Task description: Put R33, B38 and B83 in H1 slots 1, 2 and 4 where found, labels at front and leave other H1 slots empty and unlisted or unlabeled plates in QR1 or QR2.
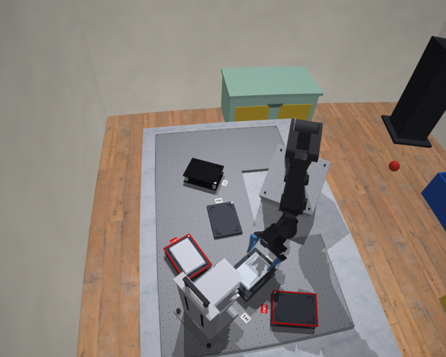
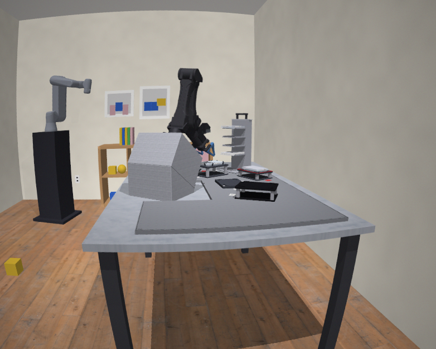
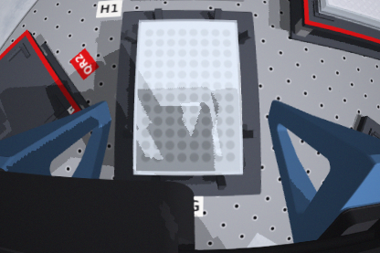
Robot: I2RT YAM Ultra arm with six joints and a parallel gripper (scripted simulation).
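My gripper is now 2 cm short of the regrip nest RG, 2 cm to the right of it and 7 cm above it. Also, from my hand: H1 deck label 3 cm ahead, 18 cm to the left, 12 cm below; then RG label 6 cm behind, 6 cm to the right, 12 cm below; then white 96-well plate 14 cm ahead, 15 cm to the left, 1 cm below.
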